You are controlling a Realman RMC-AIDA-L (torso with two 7-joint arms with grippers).
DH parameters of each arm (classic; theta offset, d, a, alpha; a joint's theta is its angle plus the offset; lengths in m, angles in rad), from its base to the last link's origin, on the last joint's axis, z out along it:
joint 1: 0 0.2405 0 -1.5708
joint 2: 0 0 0 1.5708
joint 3: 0 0.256 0 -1.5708
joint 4: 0 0 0 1.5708
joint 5: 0 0.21 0 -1.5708
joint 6: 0 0 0 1.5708
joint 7: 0 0.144 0 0
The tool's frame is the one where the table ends.
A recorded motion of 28 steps. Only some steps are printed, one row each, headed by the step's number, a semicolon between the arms.
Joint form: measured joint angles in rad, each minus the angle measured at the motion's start. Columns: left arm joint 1, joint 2, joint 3, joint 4, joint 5, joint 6, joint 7; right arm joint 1, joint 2, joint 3, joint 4, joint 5, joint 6, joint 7.
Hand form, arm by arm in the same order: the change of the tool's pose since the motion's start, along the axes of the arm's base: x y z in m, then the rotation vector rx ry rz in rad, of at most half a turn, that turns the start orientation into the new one. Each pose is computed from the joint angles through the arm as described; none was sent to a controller.
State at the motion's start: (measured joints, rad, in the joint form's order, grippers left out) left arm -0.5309 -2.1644 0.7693 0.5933 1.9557 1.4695 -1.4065; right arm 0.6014 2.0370 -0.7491 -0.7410 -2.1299 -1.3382 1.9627
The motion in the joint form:
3: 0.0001 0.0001 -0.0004 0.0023 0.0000 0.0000 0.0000; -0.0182 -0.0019 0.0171 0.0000 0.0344 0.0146 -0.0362
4: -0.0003 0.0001 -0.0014 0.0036 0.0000 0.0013 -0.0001; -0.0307 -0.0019 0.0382 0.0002 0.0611 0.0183 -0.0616
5: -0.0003 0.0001 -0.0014 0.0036 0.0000 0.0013 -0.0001; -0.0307 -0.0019 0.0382 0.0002 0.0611 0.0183 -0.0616
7: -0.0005 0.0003 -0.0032 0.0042 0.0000 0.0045 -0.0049; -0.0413 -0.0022 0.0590 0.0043 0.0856 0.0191 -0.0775
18: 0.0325 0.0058 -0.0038 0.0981 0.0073 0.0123 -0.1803; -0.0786 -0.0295 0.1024 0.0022 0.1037 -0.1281 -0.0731
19: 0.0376 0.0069 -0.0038 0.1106 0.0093 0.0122 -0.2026; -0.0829 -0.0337 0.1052 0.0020 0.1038 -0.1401 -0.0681
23: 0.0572 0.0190 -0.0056 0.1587 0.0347 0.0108 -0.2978; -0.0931 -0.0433 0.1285 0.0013 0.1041 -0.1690 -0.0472
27: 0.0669 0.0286 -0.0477 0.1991 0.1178 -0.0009 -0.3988; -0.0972 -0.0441 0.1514 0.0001 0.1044 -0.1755 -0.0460
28: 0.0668 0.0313 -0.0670 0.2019 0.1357 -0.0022 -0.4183; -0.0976 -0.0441 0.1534 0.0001 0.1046 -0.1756 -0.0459
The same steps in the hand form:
3: 0.0001 0.0003 0.0005 0.0019 0.0009 -0.0010; 0.0054 -0.0004 0.0058 0.0478 0.0139 0.0042
4: 0.0003 0.0005 0.0008 0.0027 0.0003 -0.0022; 0.0088 -0.0011 0.0106 0.0841 0.0328 0.0053
5: 0.0003 0.0005 0.0008 0.0027 0.0003 -0.0022; 0.0088 -0.0011 0.0106 0.0841 0.0328 0.0053
7: 0.0006 0.0005 0.0013 0.0004 -0.0033 0.0006; 0.0121 -0.0022 0.0146 0.1137 0.0560 -0.0016
18: -0.0054 0.0041 0.0195 -0.0147 -0.0137 0.1234; 0.0183 -0.0230 0.0281 0.0582 0.1323 0.0073
19: -0.0067 0.0044 0.0220 -0.0156 -0.0133 0.1401; 0.0197 -0.0250 0.0299 0.0527 0.1375 0.0032
23: -0.0152 0.0052 0.0336 -0.0239 0.0059 0.2146; 0.0236 -0.0295 0.0366 0.0509 0.1617 -0.0199
27: -0.0306 0.0060 0.0453 -0.0275 0.0524 0.3216; 0.0259 -0.0306 0.0403 0.0660 0.1740 -0.0294
28: -0.0346 0.0063 0.0485 -0.0246 0.0554 0.3495; 0.0262 -0.0307 0.0407 0.0677 0.1751 -0.0305

